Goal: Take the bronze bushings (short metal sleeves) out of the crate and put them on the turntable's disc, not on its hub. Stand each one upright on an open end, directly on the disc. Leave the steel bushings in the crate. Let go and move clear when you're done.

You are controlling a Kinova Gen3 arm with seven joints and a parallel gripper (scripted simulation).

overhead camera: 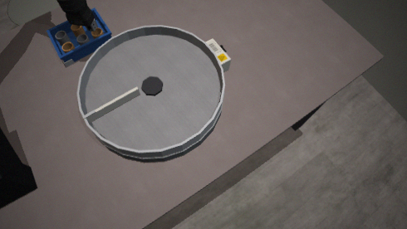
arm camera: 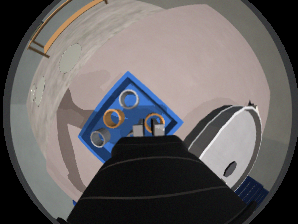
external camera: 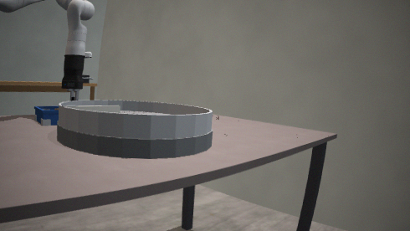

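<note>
My hand is 50 mm past the crate, 20 mm to the right of it and 50 mm above it. The rest, counted from my hand: turntable disc: 90 mm ahead, 310 mm to the right, 20 mm below.
</note>
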